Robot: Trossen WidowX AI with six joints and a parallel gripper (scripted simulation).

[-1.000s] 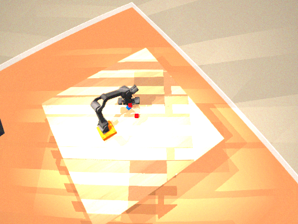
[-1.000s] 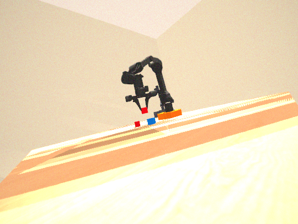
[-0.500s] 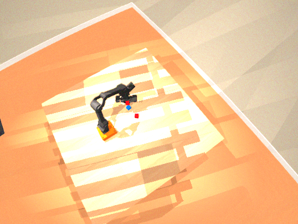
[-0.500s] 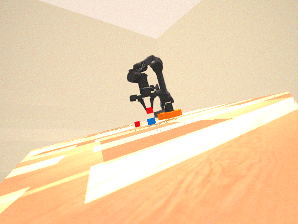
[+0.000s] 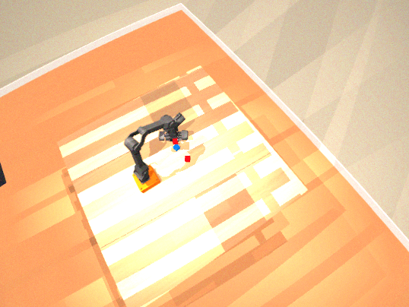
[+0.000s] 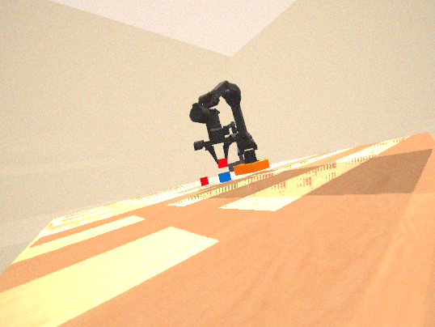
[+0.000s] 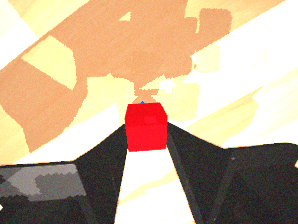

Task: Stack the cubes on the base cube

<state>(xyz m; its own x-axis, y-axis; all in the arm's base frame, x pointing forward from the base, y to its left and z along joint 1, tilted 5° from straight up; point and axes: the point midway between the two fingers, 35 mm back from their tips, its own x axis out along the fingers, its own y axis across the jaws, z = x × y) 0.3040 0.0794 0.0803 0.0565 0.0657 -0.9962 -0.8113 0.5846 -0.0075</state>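
Right now the blue cube is 1 cm behind my gripper tip, 2 cm to the right of it and 6 cm below it.
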